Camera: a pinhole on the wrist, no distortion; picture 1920 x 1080 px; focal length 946.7 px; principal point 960.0 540.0 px. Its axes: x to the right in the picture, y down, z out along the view. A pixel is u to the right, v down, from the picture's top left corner.
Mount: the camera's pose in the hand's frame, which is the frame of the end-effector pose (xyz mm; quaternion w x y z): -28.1 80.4 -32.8 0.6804 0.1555 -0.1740 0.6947
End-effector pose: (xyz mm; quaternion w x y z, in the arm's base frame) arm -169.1 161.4 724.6 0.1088 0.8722 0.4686 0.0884
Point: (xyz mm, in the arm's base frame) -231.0 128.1 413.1
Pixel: 886 648
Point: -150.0 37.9 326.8
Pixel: 1183 700
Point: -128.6 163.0 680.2
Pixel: 805 72
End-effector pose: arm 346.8 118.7 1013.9 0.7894 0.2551 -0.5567 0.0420
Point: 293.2 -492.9 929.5
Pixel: 295 431
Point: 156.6 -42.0 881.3
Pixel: 745 926
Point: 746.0 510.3 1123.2
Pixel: behind the camera
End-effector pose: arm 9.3 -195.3 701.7 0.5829 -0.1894 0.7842 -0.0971
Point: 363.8 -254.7 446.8
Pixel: 1182 108
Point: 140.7 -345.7 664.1
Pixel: 441 182
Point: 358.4 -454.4 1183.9
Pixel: outside the picture
